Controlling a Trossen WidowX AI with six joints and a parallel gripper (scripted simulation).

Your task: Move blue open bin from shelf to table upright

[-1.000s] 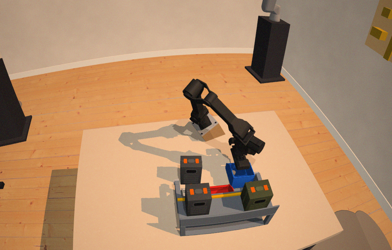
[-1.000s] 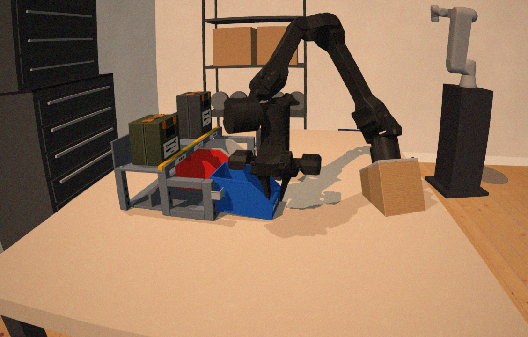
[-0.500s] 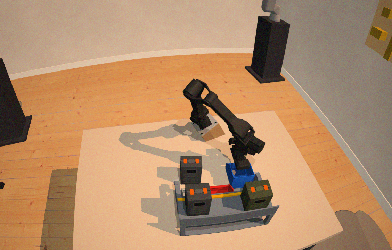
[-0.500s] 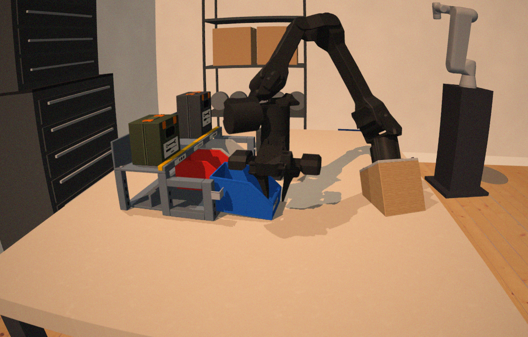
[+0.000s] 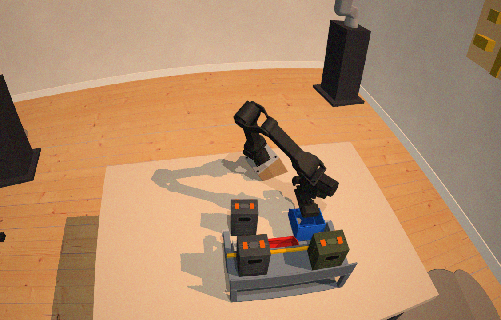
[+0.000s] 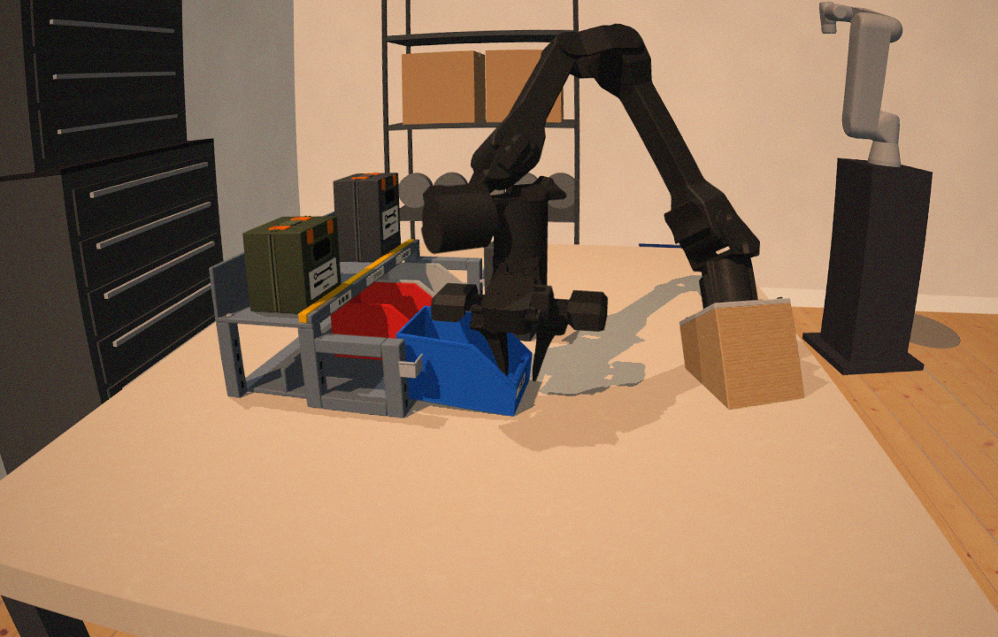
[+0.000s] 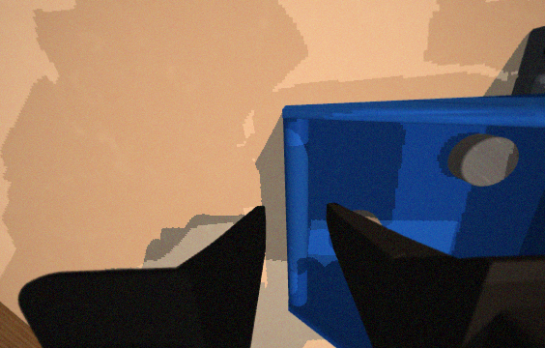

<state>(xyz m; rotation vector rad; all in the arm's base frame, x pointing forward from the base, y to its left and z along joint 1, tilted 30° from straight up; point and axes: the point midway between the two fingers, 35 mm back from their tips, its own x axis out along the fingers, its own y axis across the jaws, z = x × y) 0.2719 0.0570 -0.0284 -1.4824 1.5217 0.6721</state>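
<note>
My hand is 6 cm short of the blue open bin, 1 cm to the left of it and 1 cm above it. The rest, counted from my hand: red bin 16 cm ahead, 15 cm to the right, 1 cm below; then yellow rail 20 cm ahead, 16 cm to the right, 5 cm above; then green case 27 cm ahead, 9 cm above, 6 cm to the right.
</note>
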